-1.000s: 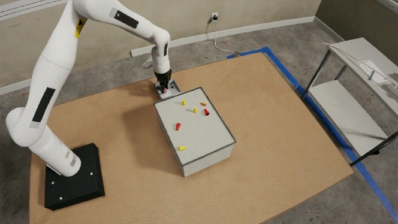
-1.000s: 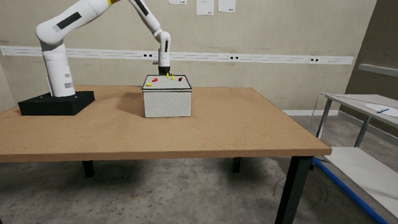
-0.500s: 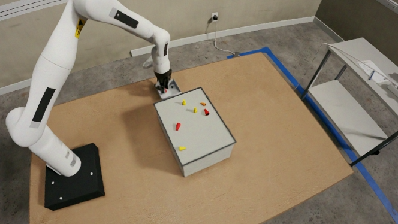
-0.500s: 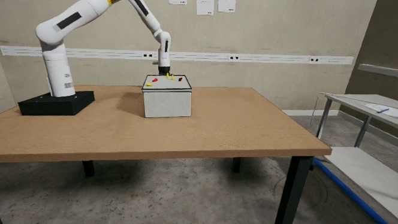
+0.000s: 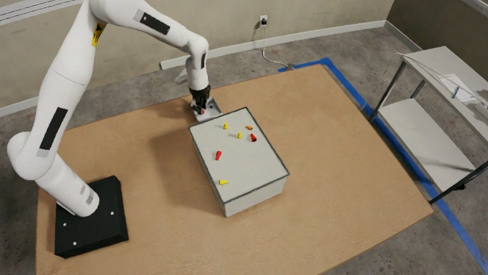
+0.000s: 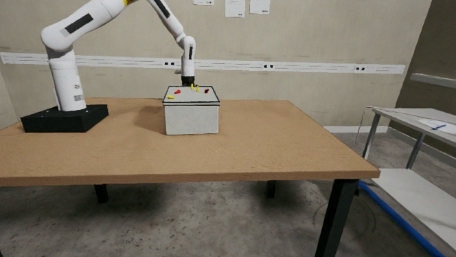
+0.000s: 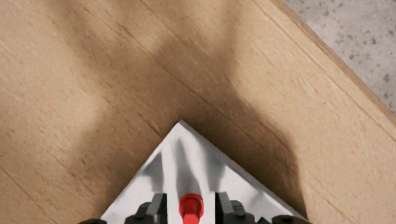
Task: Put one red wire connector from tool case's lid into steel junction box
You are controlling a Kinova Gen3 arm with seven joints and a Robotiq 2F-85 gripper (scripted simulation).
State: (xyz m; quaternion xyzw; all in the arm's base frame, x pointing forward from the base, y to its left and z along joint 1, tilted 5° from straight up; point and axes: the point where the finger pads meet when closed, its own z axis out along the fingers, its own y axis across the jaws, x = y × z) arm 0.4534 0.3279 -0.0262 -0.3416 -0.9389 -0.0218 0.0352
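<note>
The steel junction box is 30 mm below my hand, 20 mm ahead of it and 10 mm to the right of it. The rest, counted from my hand: tool case 300 mm to the right, 70 mm ahead, 70 mm above.
</note>
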